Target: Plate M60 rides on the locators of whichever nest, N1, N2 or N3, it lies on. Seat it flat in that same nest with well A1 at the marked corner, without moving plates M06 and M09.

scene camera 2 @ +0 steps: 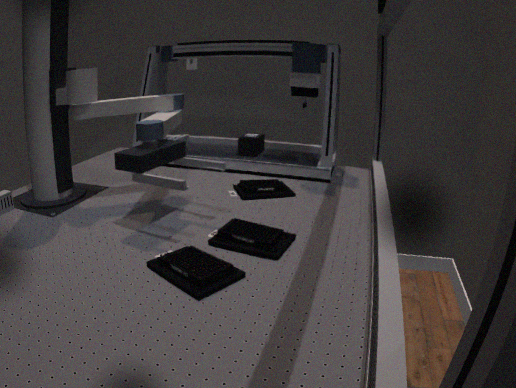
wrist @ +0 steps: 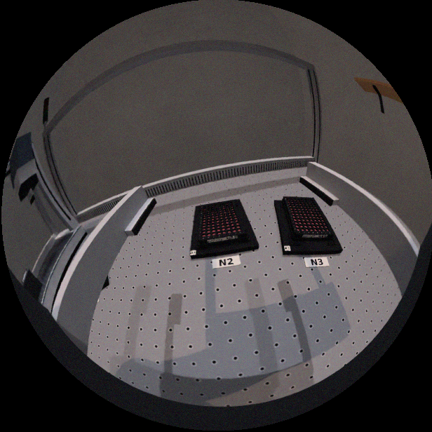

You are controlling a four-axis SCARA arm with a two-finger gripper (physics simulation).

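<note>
My gripper (scene camera 2: 205,175) (wrist: 228,178) is open and empty, held above the table to the left of the nests in the scene view. Black nest N2 (scene camera 2: 271,253) (wrist: 250,235) bears a dark plate (scene camera 2: 252,231) (wrist: 220,220) with red wells. Black nest N3 (scene camera 2: 199,293) (wrist: 330,246) bears a similar plate (scene camera 2: 197,262) (wrist: 307,215). Nest N1 (scene camera 2: 280,194) bears a third dark plate; in the wrist view the left finger hides most of it. White corner tags (wrist: 193,253) (wrist: 287,248) mark the front-left corners of N2 and N3. Plate names and any tilt are not clearly readable.
A gantry frame (scene camera 2: 331,110) with a hanging tool head (scene camera 2: 305,82) stands at the back, with a dark block (scene camera 2: 251,144) on its bed. The arm's column (scene camera 2: 40,110) stands at the left. A pale rail (scene camera 2: 387,280) runs along the table's right edge.
</note>
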